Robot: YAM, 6 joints.
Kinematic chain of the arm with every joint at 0, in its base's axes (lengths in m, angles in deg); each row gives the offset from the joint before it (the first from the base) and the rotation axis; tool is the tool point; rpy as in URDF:
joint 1: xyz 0 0 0.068 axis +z
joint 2: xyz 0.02 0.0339 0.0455 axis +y
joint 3: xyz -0.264 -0.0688 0 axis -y
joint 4: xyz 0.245 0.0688 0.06 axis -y
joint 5: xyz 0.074 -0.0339 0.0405 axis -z
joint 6: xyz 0.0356 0 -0.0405 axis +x
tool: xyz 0 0 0 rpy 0 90 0
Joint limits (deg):
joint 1: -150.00..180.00
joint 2: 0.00..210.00
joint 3: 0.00..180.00
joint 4: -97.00..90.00
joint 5: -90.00..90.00
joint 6: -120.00..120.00
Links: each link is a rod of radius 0.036 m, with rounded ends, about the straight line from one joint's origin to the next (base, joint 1, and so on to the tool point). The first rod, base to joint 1, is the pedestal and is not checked.
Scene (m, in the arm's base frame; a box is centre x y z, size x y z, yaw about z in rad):
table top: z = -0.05
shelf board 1: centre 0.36 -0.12 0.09 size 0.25 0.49 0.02 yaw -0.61
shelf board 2: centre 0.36 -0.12 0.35 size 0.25 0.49 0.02 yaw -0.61
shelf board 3: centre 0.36 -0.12 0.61 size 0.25 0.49 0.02 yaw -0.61
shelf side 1: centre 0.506 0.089 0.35 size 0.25 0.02 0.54 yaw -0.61
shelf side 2: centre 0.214 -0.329 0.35 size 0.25 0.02 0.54 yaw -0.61
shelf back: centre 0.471 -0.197 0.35 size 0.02 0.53 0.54 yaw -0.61
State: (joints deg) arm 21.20 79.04 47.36 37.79 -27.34 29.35
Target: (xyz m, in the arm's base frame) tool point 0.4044 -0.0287 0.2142
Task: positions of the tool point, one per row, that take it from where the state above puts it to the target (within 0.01 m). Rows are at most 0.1 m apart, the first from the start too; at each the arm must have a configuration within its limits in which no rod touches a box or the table.
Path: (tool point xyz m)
1: 0.2491 0.1200 0.2613
2: 0.2082 0.1085 0.2142
3: 0.2779 0.0832 0.2276
4: 0.3460 0.0375 0.2276
5: 0.4044 -0.0287 0.2142

